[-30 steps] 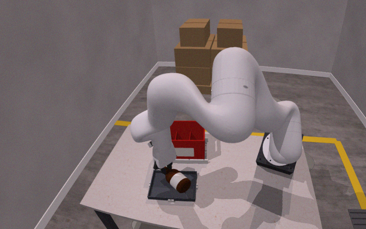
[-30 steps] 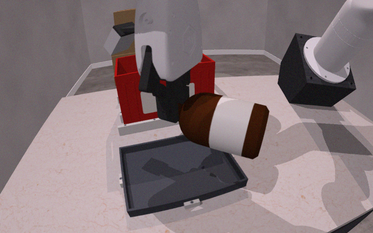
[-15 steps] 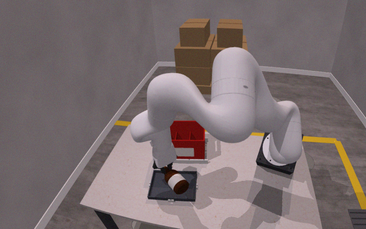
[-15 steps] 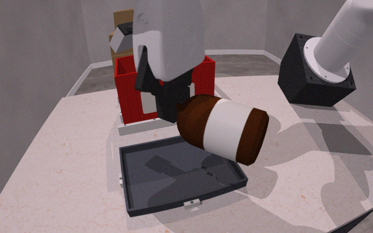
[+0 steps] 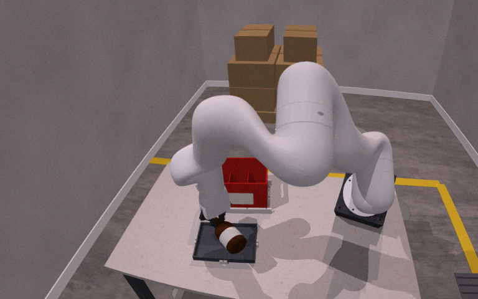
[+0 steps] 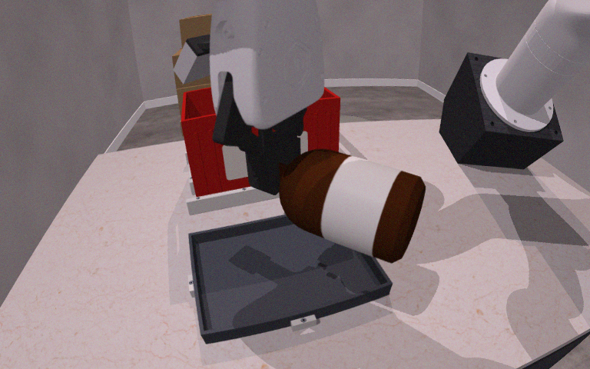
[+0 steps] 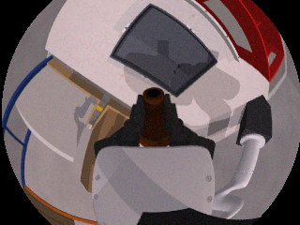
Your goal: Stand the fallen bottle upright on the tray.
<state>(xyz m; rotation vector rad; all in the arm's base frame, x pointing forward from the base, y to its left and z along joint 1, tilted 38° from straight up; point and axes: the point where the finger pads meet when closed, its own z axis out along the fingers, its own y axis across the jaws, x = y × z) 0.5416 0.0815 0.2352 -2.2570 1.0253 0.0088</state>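
Now: hand 4 cm past the brown bottle, 4 cm to the right of it and 2 cm above it. Round my hand: tray: 5 cm to the right, 19 cm below; red crate: 33 cm to the right, 12 cm below.
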